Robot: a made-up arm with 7 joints. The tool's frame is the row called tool.
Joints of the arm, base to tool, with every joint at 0 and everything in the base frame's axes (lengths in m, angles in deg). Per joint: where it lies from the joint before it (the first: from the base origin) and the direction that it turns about. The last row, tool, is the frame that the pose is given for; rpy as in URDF.
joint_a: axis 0 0 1 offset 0.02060 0.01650 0.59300
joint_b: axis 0 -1 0 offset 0.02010 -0.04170 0.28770
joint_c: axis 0 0 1 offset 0.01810 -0.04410 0.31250
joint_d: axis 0 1 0 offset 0.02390 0.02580 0.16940
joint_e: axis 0 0 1 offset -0.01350 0.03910 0.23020
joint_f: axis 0 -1 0 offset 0.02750 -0.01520 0.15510
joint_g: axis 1 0 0 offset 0.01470 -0.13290 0.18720
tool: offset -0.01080 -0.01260 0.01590 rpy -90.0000 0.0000 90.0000
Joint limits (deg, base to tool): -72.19..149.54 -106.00..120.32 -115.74..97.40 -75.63..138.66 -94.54..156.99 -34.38..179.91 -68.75..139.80
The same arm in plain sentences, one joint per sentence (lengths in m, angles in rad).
The arm has seven revolute joints in a row. What follows holds with every joint at zero, and every direction is one of the base frame's.
Joint 1 is mounted 0.0206 m along +x and 0.0165 m along +y and 0.593 m along +z from the base frame's origin and turns about +z, from -1.26 to 2.61 rad.
Joint 2 is mounted 0.0201 m along +x and 0.0417 m along -y and 0.2877 m along +z from joint 1 and turns about -y, from -1.85 to 2.1 rad.
Joint 3 is mounted 0.0181 m along +x and 0.0441 m along -y and 0.3125 m along +z from joint 2 and turns about +z, from -2.02 to 1.7 rad.
Joint 4 is mounted 0.0239 m along +x and 0.0258 m along +y and 0.1694 m along +z from joint 3 and turns about +y, from -1.32 to 2.4201 rad.
Joint 5 is mounted 0.0135 m along -x and 0.0391 m along +y and 0.2302 m along +z from joint 4 and turns about +z, from -1.65 to 2.74 rad.
Joint 6 is mounted 0.0275 m along +x and 0.0152 m along -y and 0.1551 m along +z from joint 5 and turns about -y, from -0.6 to 3.14 rad.
Joint 7 is mounted 0.0147 m along +x and 0.1329 m along -y and 0.1872 m along +z from joint 6 and turns about +x, from -1.1999 to 2.44 rad.
The tool frame, which is the frame that the pose is given for, is mounted 0.0108 m along -x and 0.0126 m along -y and 0.0159 m along +z from joint 7; its axes are the base frame's turned by roll -1.5708, pitch 0 and yaw 1.5708 rad (as in URDF: about the fixed x, then y, then z).

